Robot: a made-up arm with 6 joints.
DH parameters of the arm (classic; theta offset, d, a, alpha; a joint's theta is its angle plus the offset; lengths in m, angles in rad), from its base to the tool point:
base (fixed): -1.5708 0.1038 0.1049 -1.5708
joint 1: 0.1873 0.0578 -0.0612 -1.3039
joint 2: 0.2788 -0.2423 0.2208 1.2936
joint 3: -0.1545 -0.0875 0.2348 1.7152
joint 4: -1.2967 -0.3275 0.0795 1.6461
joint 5: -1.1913 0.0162 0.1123 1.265
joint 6: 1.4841 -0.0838 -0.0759 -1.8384
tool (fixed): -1.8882 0.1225 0 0
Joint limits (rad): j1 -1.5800..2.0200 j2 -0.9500..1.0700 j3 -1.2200..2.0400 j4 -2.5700..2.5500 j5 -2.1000..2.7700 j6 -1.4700..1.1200
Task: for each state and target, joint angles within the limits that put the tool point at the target. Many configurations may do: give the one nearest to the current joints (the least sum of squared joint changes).
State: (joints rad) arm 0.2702 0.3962 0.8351 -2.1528 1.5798 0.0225
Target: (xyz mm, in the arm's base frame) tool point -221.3 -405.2 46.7
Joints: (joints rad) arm -0.1363 0.0046 0.1406 -2.0610 1.6419 -0.1441
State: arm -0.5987 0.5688 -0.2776 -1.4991 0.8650 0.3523
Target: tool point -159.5 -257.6 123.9
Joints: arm -0.6566 -0.0479 0.2547 -2.2759 0.6812 0.4175
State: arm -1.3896 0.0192 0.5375 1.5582 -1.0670 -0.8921
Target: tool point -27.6 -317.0 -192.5
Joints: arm -1.2103 0.4192 1.2140 1.6095 -1.2041 -1.1681
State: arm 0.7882 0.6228 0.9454 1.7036 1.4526 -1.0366
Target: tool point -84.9 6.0 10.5
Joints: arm 0.6826 0.2240 1.3947 2.0556 0.9952 -0.8140
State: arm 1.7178 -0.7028 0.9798 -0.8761 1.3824 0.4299
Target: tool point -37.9 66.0 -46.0
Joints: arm 1.7762 -0.8754 1.1805 -0.8680 1.4716 0.1702
